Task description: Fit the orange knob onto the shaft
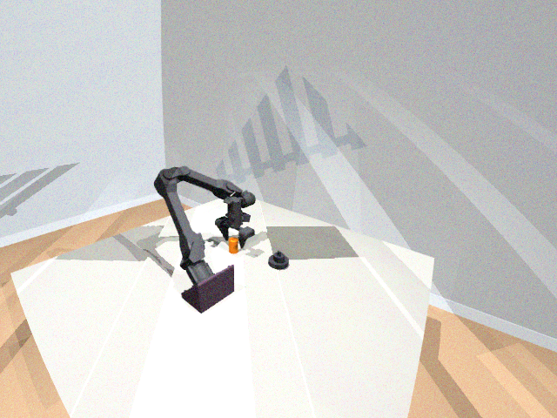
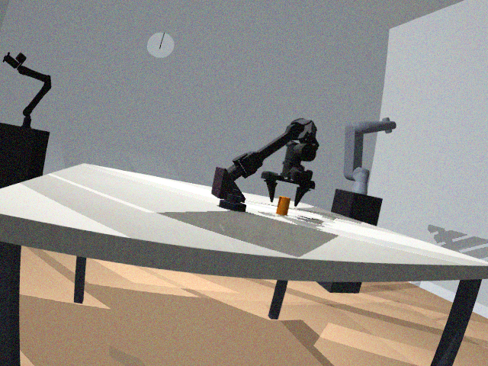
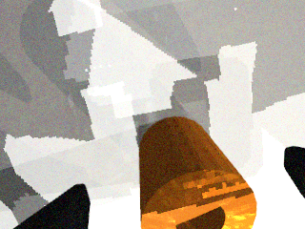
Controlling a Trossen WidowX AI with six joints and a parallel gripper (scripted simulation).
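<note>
The orange knob lies right at my gripper tip. From my gripper tip the other things lie so: round dark pedestal 19 cm to the right, 7 cm ahead.
</note>
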